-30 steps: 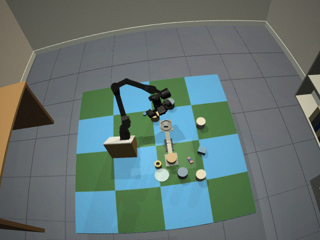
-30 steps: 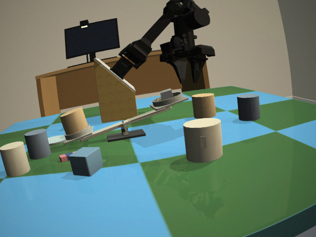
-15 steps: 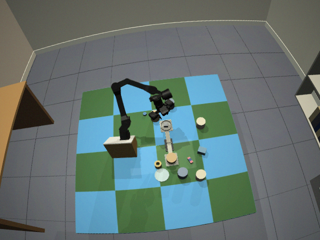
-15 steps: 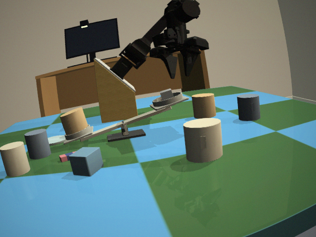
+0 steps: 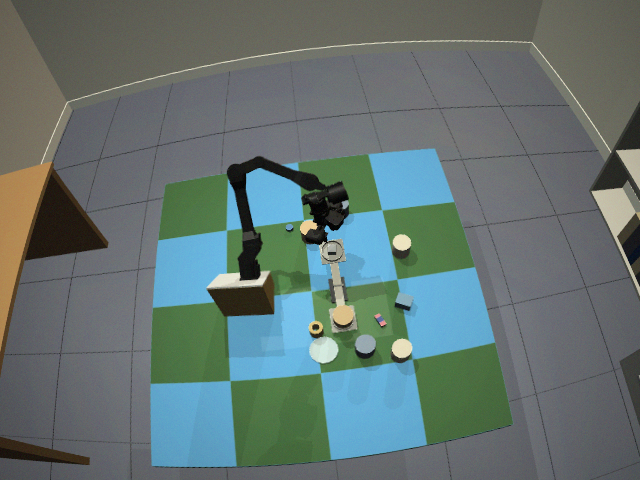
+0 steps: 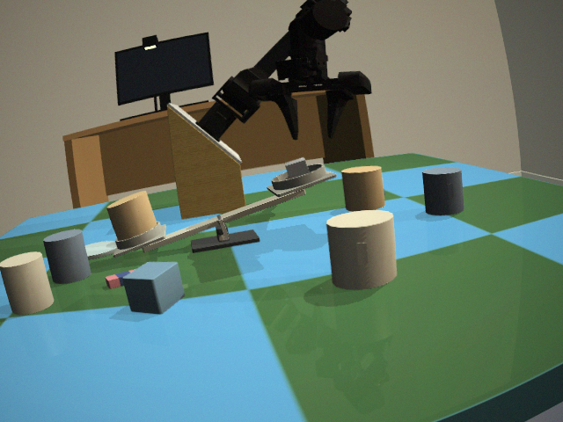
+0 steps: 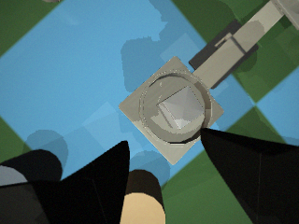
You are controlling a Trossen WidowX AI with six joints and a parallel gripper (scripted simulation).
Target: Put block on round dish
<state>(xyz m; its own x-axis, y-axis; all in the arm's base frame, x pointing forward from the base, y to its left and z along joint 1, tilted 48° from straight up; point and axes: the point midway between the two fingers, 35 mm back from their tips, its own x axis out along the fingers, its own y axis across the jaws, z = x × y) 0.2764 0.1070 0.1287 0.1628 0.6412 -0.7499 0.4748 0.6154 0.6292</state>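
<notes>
Now: the grey block 30 mm to the right of my gripper tip and 40 mm below it. Round my gripper tip: blue disc 160 mm behind, 140 mm to the left, 130 mm below; then pink-and-blue piece 160 mm ahead, 290 mm to the right, 130 mm below; then blue-grey cube 250 mm ahead, 230 mm to the right, 110 mm below.
</notes>
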